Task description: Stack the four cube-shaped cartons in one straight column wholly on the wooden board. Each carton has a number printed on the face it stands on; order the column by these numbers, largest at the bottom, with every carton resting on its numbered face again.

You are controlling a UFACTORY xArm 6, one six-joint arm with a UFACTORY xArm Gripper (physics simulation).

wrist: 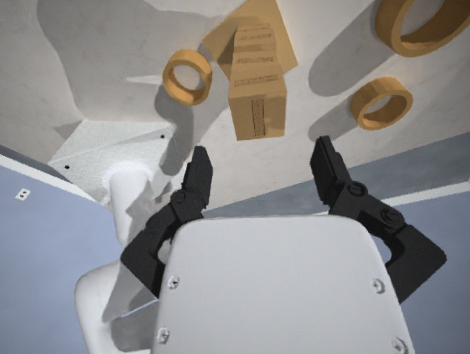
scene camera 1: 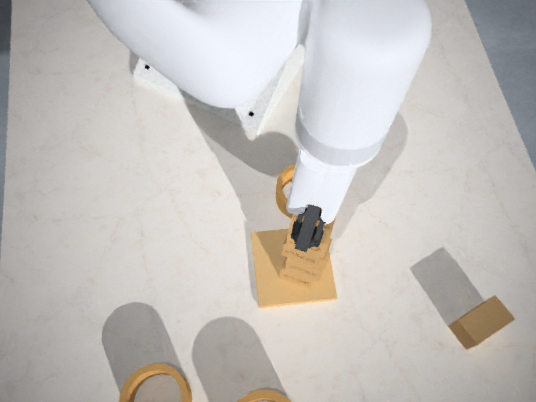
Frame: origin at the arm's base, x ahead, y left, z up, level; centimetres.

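Where they show: gripper, between the fingertips: (wrist: 259, 153); arm's base, origin of its link: (wrist: 129, 177).
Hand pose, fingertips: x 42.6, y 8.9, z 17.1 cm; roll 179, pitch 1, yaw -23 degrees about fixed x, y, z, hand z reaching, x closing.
Observation:
Each offset is from my fingertips to the centre of the thing. "spot": to the spot under its first point.
Four cube-shaped cartons stand in one column on the wooden board @[dx -0.8, dy -1.2, dz -25.0 cm] (scene camera 1: 270, 295) (wrist: 284, 47). In the wrist view the top carton @[dx +0.1, dy +0.0, dz -6.9 cm] (wrist: 270, 112) shows its taped top and side; the second carton @[dx -0.2, dy -0.1, dz -11.9 cm] (wrist: 255, 60), third carton @[dx +0.3, dy +0.4, dz -16.9 cm] (wrist: 254, 44) and bottom carton (wrist: 252, 31) show below it. In scene camera 1 the bottom carton @[dx +0.1, dy -0.2, dz -21.9 cm] (scene camera 1: 295, 279) sits within the board's edges, and the arm partly covers the column. The numbered faces are hidden. My gripper (scene camera 1: 304, 241) (wrist: 259, 153) is wide open, above the column, with its fingertips apart from the top carton.
An orange ring @[dx -12.7, dy +1.2, dz -23.5 cm] (scene camera 1: 281, 195) (wrist: 197, 59) stands beside the board, near the robot's base plate (scene camera 1: 260, 107) (wrist: 100, 135). Two rings stand at the front, a left ring @[spot: dx +14.0, dy -21.3, dz -21.1 cm] (scene camera 1: 156, 370) and a right ring @[spot: dx +18.2, dy -6.9, dz -20.3 cm] (scene camera 1: 264, 395). A brown block @[dx +10.0, dy +25.2, dz -23.4 cm] (scene camera 1: 485, 320) lies at the right.

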